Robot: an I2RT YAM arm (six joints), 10 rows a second.
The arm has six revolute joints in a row. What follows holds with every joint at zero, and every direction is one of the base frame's.
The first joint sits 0.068 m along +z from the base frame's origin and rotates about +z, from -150 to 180 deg.
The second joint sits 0.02 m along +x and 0.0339 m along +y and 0.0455 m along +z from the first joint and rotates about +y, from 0 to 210 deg.
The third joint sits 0.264 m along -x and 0.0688 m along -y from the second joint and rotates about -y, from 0 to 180 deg.
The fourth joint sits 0.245 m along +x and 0.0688 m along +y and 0.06 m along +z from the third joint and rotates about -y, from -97 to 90 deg.
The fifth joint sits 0.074 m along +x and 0.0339 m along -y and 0.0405 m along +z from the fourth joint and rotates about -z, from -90 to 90 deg.
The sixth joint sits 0.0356 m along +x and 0.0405 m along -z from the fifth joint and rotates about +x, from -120 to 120 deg.
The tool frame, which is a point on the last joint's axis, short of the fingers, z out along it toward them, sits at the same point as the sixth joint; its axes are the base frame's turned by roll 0, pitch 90 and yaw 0 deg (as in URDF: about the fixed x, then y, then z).
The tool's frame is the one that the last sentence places.
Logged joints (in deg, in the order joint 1, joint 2, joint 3, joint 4, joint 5, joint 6), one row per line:
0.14, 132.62, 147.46, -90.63, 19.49, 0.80
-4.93, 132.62, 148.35, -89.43, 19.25, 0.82
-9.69, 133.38, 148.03, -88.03, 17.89, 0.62
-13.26, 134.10, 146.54, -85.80, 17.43, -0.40
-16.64, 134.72, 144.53, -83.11, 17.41, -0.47
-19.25, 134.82, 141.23, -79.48, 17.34, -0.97
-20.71, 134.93, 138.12, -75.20, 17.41, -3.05
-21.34, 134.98, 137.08, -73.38, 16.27, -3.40
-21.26, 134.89, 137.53, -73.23, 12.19, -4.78
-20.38, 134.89, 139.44, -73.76, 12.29, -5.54
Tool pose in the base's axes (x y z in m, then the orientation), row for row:
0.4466, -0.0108, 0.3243, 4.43, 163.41, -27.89
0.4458, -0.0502, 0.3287, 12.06, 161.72, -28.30
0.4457, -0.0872, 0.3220, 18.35, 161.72, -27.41
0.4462, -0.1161, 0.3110, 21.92, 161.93, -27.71
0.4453, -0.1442, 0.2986, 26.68, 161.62, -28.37
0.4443, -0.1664, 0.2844, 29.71, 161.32, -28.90
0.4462, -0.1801, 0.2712, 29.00, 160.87, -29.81
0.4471, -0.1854, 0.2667, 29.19, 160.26, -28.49
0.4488, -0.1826, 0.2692, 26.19, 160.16, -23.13
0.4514, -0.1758, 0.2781, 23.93, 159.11, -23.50
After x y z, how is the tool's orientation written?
As a rotation vector, in degrees.
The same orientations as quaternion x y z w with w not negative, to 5 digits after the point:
0.02651, 0.97787, -0.16690, 0.12332
0.07260, 0.97355, -0.17037, 0.13381
0.11023, 0.97150, -0.16466, 0.13010
0.13123, 0.96946, -0.16590, 0.12412
0.15933, 0.96518, -0.16942, 0.11974
0.17715, 0.96189, -0.17232, 0.11702
0.17326, 0.96112, -0.17810, 0.12049
0.17508, 0.96122, -0.17088, 0.12733
0.15820, 0.96742, -0.13971, 0.13980
0.14547, 0.96725, -0.14286, 0.15120

